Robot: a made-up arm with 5 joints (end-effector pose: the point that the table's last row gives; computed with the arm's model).
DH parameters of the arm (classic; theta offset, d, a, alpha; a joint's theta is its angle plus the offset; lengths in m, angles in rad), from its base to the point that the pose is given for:
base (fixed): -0.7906 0 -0.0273 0
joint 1: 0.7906 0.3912 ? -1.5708
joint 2: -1.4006 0 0.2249 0
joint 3: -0.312 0 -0.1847 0
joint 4: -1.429 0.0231 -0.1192 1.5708
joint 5: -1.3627 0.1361 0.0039 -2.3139
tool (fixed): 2.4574 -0.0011 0 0
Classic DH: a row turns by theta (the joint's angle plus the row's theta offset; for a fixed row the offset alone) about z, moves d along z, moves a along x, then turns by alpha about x.
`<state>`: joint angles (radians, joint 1 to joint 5).
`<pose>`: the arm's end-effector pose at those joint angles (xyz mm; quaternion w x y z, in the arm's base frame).
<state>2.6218 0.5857 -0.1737 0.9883 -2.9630</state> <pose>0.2 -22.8 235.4 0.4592 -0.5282 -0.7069 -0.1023</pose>
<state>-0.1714 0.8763 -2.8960 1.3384 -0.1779</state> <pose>475.9 -46.8 575.9 0.6877 -0.3466 -0.5907 0.2409</pose>
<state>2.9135 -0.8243 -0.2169 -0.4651 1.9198</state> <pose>-170.7 29.4 606.2 0.7185 0.5327 0.0108 0.4471</pose>
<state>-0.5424 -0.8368 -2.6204 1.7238 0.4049</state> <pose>-123.0 104.7 871.9 0.3153 -0.4989 -0.7766 -0.2206</pose>
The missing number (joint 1, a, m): -0.0283
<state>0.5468 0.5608 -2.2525 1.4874 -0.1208</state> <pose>351.1 267.2 496.9 0.6825 -0.0965 -0.4836 0.5395</pose>
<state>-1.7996 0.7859 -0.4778 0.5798 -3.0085</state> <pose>-14.2 -78.5 159.5 0.4365 0.1732 -0.7250 0.5038</pose>
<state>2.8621 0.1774 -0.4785 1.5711 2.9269</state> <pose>-57.3 2.2 282.2 0.4748 -0.4779 -0.7232 0.1521</pose>
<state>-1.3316 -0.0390 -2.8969 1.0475 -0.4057</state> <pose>24.6 -78.2 955.9 0.2237 -0.8931 -0.3886 0.0366</pose>
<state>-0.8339 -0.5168 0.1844 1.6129 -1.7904</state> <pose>-79.6 121.6 281.3 0.6756 0.5229 -0.3658 0.3693</pose>
